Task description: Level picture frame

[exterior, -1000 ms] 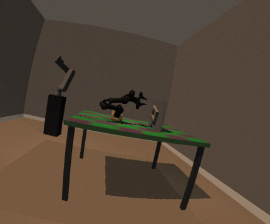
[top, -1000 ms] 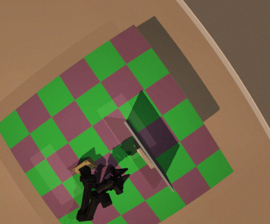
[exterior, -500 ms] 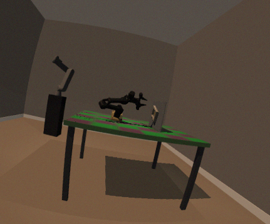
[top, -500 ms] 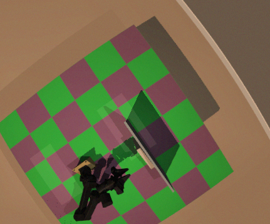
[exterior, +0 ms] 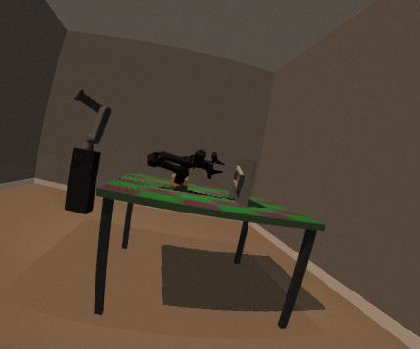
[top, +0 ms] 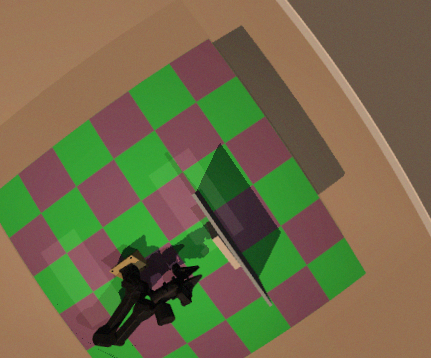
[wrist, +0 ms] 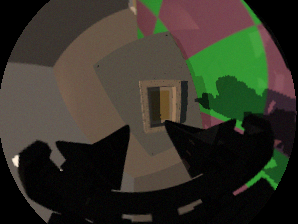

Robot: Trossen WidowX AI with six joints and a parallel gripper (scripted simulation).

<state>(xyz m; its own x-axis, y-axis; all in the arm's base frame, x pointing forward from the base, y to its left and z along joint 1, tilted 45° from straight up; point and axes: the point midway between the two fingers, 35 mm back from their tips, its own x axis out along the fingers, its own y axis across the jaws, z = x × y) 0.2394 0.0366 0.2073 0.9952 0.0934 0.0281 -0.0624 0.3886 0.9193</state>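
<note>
Right now the picture frame is 130 mm ahead of my gripper tip, 30 mm to the left of it and 50 mm below it. Also, from my gripper tip: grey wall panel: 140 mm ahead, 20 mm to the left, 60 mm below.
</note>
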